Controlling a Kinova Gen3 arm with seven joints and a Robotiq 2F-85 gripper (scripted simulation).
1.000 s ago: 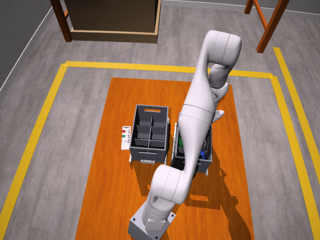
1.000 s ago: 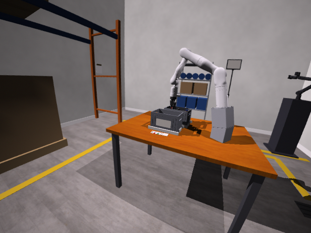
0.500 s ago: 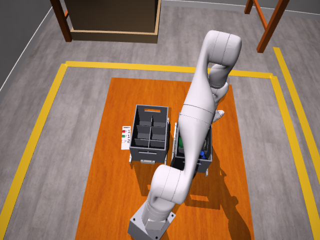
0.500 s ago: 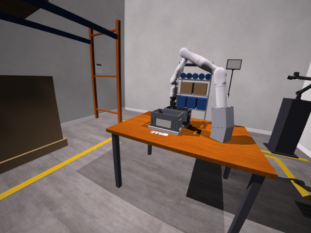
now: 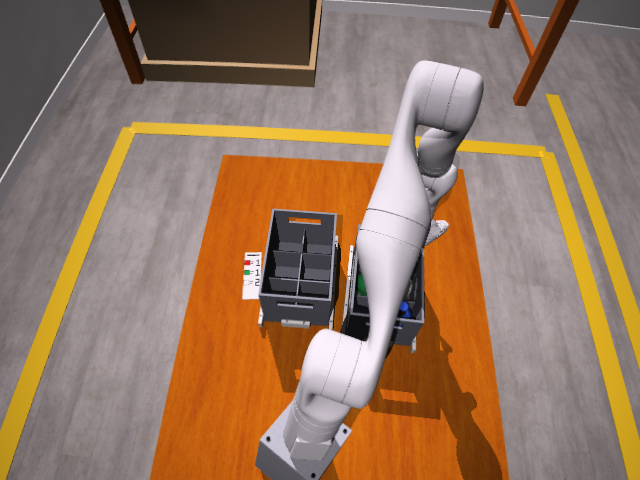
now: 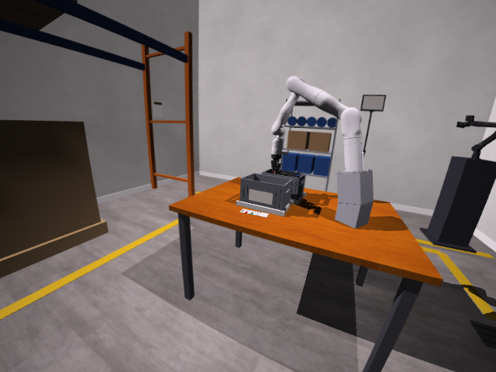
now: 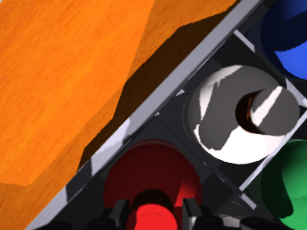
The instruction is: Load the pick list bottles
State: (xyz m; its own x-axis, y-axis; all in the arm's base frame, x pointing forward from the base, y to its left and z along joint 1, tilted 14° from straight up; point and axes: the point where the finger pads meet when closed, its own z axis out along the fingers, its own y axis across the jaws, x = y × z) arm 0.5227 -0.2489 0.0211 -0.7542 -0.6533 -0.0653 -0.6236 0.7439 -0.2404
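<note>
Right now my hand is 7 cm above the red bottle. Round my hand: pick list (2 cm behind, 44 cm to the left, 16 cm below); then blue bottle (18 cm behind, 2 cm to the left, 7 cm below); then green bottle (8 cm behind, 10 cm to the left, 7 cm below).
</note>
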